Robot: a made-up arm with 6 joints.
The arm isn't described. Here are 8 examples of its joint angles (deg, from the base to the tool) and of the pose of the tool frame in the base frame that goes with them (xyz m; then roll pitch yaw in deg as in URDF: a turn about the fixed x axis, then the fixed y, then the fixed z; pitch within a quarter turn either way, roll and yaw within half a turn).
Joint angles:
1: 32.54 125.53 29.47 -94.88 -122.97 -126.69
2: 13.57 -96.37 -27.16 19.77 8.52 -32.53
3: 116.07 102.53 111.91 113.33 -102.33 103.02
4: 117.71 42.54 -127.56 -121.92 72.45 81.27
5: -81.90 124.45 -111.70 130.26 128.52 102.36
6: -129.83 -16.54 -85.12 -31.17 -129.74 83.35
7: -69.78 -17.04 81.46 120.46 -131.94 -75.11
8: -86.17 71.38 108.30 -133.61 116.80 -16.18
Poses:
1: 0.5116 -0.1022 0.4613 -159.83 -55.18 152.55
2: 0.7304 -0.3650 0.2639 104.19 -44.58 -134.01
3: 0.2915 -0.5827 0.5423 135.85 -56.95 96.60
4: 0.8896 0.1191 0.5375 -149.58 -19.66 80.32
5: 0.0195 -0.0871 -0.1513 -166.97 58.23 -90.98
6: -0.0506 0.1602 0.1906 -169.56 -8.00 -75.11
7: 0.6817 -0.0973 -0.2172 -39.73 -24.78 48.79
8: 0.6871 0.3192 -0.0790 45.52 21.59 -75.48
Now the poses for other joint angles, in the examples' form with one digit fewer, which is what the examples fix.
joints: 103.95 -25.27 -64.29 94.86 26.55 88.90
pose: 0.445 -0.228 0.785 -166.0 -21.3 24.1
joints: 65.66 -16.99 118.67 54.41 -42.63 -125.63
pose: 0.368 0.587 0.135 -85.5 19.7 162.7
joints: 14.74 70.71 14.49 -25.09 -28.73 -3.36
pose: -0.071 0.218 0.049 57.4 66.7 21.2
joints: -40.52 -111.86 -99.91 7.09 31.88 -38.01
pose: -0.042 -0.486 -0.495 22.7 -38.8 178.2
